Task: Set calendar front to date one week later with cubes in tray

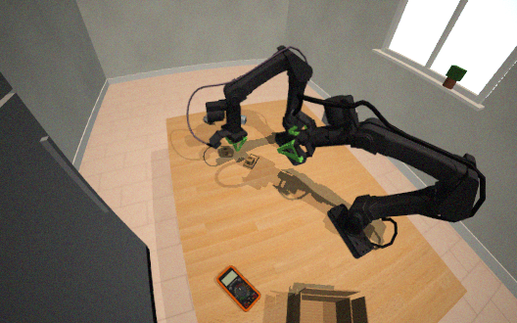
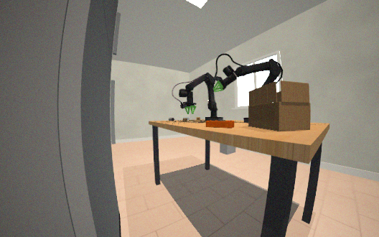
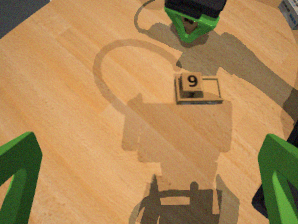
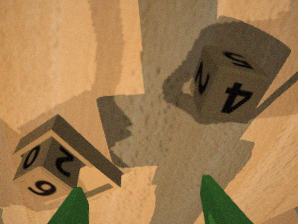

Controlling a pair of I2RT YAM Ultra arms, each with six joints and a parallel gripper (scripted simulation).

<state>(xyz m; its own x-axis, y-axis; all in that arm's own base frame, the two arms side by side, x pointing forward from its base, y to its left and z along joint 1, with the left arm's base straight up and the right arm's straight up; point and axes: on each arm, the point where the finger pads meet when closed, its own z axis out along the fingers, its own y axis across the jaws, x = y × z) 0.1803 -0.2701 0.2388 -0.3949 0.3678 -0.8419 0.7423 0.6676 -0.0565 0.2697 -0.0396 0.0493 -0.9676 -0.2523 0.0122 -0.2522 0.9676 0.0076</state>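
Note:
Right now my right hand is 6 cm past the calendar tray, 4 cm to the right of it and 7 cm above it. Also, from my right hand: orange multimeter 17 cm ahead, 51 cm to the left, 6 cm below; small dark object 4 cm ahead, 31 cm to the right, 6 cm below.

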